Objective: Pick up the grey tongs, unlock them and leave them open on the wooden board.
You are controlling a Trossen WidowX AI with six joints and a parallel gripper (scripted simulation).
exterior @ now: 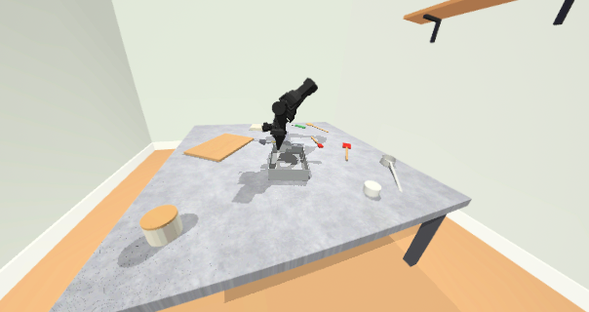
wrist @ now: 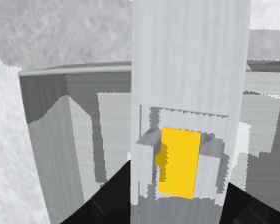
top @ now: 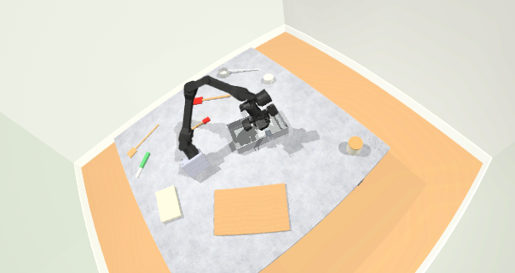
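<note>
The yellow lock slider is 20 mm behind my gripper tip, 20 mm to the right of it and 40 mm above it. From my gripper tip the other things lie so: lidded tub 280 mm ahead, 390 mm to the right, 70 mm below; then grey roasting tin 30 mm behind, 60 mm to the left, 70 mm below; then wooden board 340 mm behind, 280 mm to the right, 90 mm below.
</note>
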